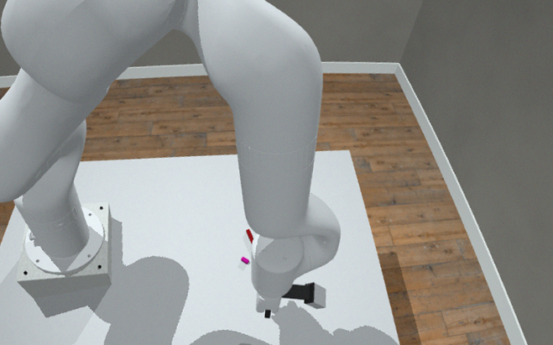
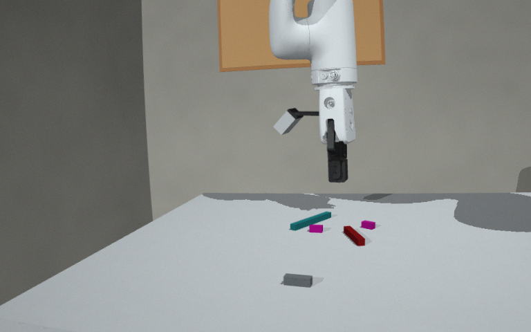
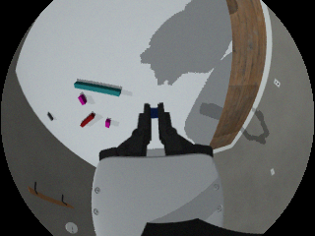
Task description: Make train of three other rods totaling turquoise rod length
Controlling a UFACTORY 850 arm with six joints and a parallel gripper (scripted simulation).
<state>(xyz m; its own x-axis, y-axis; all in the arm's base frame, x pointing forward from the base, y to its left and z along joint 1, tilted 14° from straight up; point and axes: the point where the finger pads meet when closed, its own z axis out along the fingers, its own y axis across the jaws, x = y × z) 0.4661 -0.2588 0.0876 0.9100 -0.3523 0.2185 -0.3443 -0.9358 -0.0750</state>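
Now: the turquoise rod 90 mm to the left of my hand, 70 mm below it and 60 mm ahead of it. From my hand the other things lie so: grey rod: 340 mm to the left, 100 mm ahead, 70 mm below; blue rod: 20 mm below; red rod: 190 mm to the left, 70 mm below.
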